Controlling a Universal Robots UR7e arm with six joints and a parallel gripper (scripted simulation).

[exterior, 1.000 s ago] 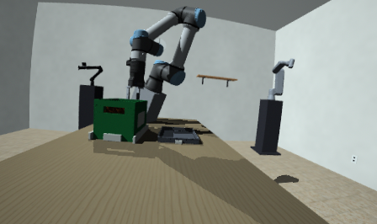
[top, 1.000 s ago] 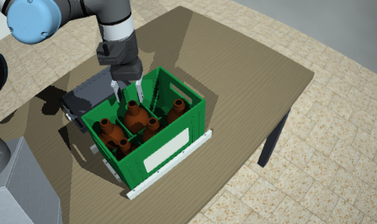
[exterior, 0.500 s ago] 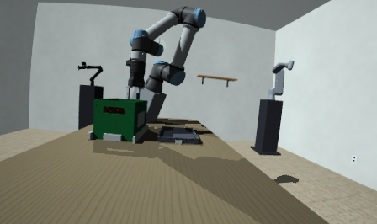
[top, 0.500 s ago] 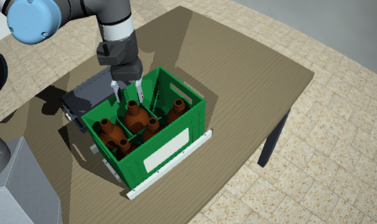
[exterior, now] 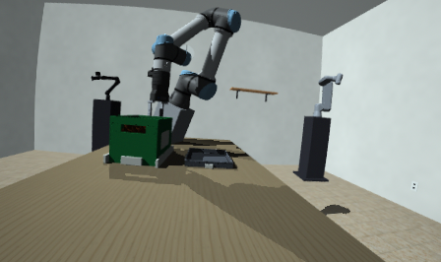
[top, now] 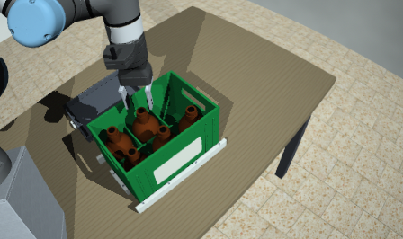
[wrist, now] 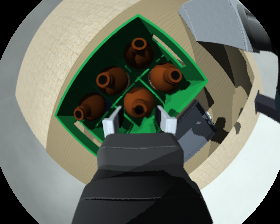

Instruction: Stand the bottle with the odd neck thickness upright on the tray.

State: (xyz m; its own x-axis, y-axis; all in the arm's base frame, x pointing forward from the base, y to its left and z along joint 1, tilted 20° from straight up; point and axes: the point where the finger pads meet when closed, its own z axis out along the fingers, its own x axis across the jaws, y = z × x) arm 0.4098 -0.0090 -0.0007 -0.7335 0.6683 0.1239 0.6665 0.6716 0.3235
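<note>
Right now my hand is 110 mm above the crate, 40 mm to the left of it and 10 mm short of it. The rest, counted from my hand: dark grey tray: 240 mm to the left, 190 mm below, 30 mm behind.
</note>
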